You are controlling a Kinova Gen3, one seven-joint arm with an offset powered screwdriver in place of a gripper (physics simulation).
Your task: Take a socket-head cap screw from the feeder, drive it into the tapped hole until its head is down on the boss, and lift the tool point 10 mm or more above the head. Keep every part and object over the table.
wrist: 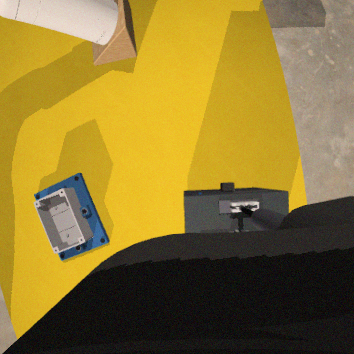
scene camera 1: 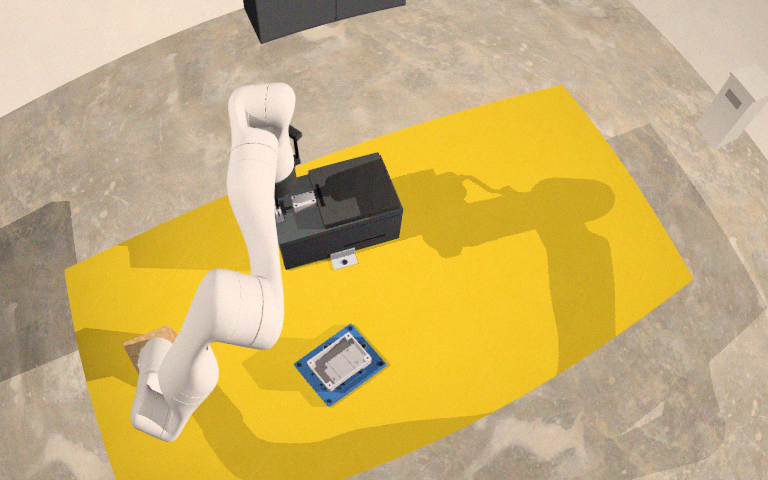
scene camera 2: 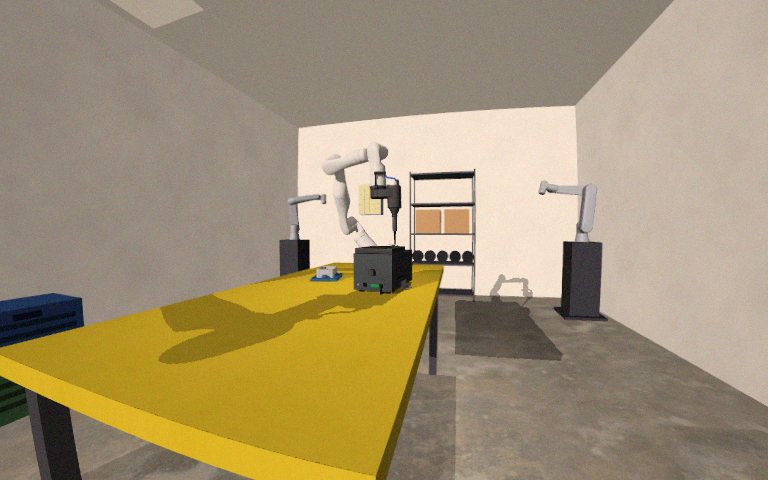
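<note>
The dark screw feeder stands on the yellow table. My screwdriver points straight down, with its tip at the bright pick-up part on the feeder's top. In scene camera 1 the arm hides most of it. Whether a screw sits on the bit is too small to tell. A grey open housing with corner bosses sits on a blue plate, apart from the feeder. I cannot tell which hole is the tapped one.
A small light bracket with a dark hole lies against the feeder's front. A wooden block is beside the arm's base. A shelf rack and two arms on dark pedestals stand beyond the table.
</note>
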